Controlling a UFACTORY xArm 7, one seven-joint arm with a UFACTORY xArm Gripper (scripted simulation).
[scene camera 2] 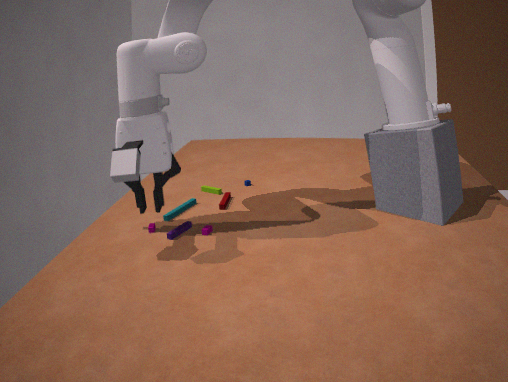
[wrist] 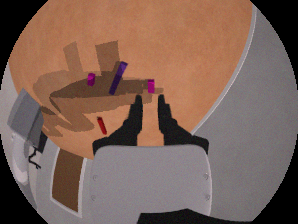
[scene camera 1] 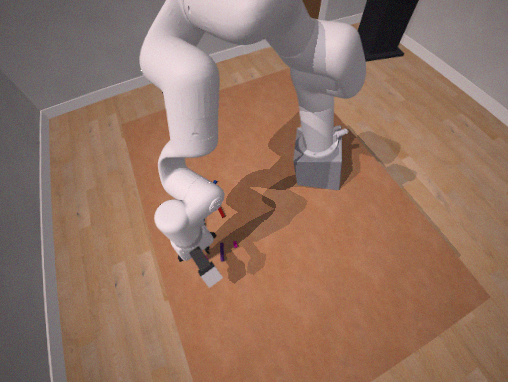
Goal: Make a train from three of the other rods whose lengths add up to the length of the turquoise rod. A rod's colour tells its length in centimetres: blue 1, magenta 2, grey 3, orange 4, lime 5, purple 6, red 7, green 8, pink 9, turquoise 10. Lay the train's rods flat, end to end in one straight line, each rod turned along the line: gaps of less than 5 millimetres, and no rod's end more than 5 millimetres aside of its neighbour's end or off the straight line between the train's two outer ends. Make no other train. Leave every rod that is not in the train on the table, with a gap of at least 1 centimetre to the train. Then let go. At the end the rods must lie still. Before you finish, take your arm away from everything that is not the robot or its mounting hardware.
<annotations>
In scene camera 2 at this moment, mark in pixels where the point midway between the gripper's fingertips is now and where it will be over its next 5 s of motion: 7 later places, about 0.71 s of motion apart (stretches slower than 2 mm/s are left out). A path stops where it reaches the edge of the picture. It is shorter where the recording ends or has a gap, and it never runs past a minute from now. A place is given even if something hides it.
My gripper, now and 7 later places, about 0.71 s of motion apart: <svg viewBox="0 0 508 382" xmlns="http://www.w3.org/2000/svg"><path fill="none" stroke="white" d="M151 210L152 220L151 222L152 228L149 206L145 175L179 160L224 144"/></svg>
</annotations>
